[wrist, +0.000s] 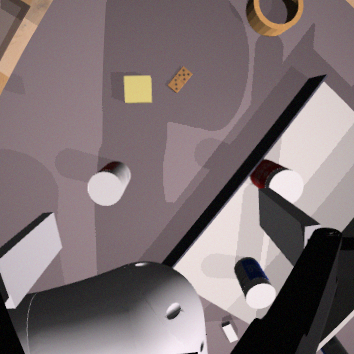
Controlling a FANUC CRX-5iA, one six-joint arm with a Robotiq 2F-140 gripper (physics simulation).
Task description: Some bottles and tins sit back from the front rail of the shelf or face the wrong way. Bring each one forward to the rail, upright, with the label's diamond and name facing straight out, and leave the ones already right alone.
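Frame: origin at the arm's base, x ahead, y left, z up, level; millimetres.
Seen in the pictures: gripper, between the fingertips: (157, 219).
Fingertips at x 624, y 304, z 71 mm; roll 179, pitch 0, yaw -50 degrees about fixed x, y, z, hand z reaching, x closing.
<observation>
Offsets run from my fingertips to a thing's top centre. "*": to the spot under its first point.
The shelf (322, 125) is a pale board with a black front rail (211, 210) running diagonally. A dark red tin @(* 69 mm ahead, 162 mm right, 268 mm down) (263, 175) with a white top stands upright on it, close behind the rail. A dark bottle or tin with a blue label @(117 mm back, 295 mm right, 264 mm down) (252, 270) stands upright farther back from the rail; its label is partly visible. Another white-topped tin @(100 mm back, 52 mm left, 270 mm down) (109, 184), with a little dark red side showing, stands upright on the grey surface outside the rail. My gripper (157, 219) is open and empty; its right finger overlaps the view just below the red tin. Whether it touches anything cannot be told.
A yellow block @(71 mm ahead, 103 mm left, 341 mm down) (138, 89) and an orange domino @(132 mm ahead, 48 mm left, 371 mm down) (180, 79) lie outside the rail. A wooden ring @(346 mm ahead, 22 mm right, 329 mm down) (270, 27) is at top right. A small white and black piece @(302 mm back, 398 mm right, 367 mm down) (229, 331) lies below the shelf. A wooden edge crosses the top left. A dark object partly shows at bottom right.
</observation>
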